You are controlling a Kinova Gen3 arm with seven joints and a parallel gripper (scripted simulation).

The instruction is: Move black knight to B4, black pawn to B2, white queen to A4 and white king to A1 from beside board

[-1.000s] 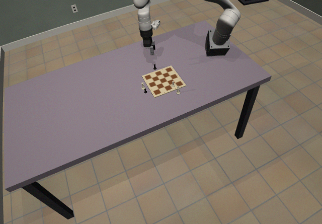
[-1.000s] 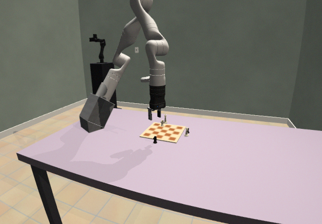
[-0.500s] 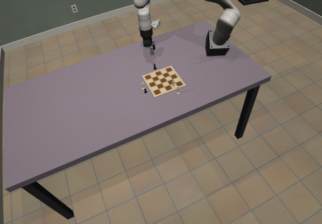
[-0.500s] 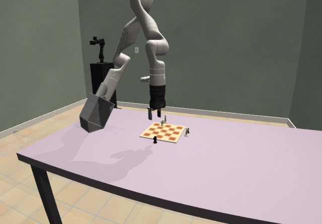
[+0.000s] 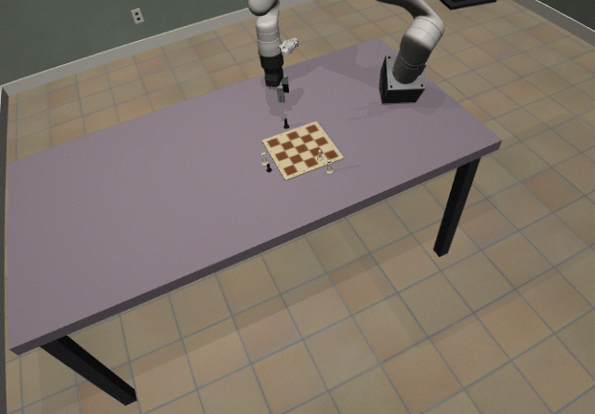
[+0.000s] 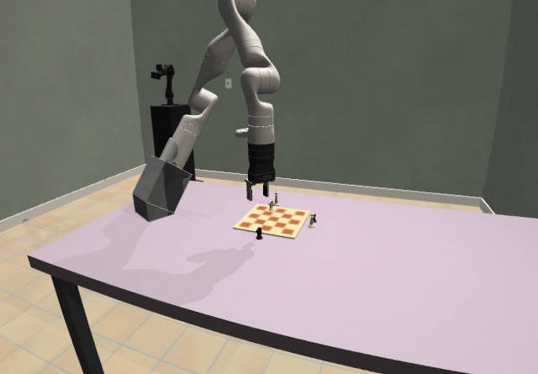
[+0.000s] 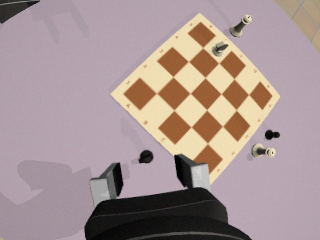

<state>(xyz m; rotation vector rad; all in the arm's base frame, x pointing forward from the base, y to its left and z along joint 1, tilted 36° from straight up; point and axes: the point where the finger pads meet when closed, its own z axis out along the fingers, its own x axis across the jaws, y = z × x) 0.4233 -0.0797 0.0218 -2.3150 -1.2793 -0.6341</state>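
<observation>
Now: the black knight 14 cm below my hand. Round my hand: black pawn: 20 cm to the left, 14 cm below, 11 cm ahead; then chessboard: 15 cm below, 14 cm to the left, 2 cm behind.
</observation>
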